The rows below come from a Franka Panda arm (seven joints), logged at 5 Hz.
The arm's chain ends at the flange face. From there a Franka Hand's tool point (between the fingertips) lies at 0.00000 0.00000 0.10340 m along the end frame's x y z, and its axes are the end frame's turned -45 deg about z.
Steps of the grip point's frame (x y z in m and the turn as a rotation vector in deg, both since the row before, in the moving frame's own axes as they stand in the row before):
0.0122, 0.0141, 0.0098, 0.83, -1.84, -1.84
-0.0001, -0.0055, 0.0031, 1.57, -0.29, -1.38
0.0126, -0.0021, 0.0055, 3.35, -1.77, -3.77
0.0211, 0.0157, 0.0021, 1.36, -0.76, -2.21
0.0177, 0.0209, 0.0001, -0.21, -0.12, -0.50
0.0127, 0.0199, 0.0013, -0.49, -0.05, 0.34
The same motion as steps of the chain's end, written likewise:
0.0220, 0.0000, 0.0099, -0.71, -1.89, -1.84
-0.0016, -0.0022, 0.0031, 0.91, -1.32, -1.38
0.0140, -0.0086, 0.0057, 1.12, -3.62, -3.77
0.0287, -0.0031, 0.0021, 0.42, -1.50, -2.21
0.0272, 0.0018, 0.0001, -0.23, 0.06, -0.50
0.0225, 0.0044, 0.0013, -0.38, 0.31, 0.34

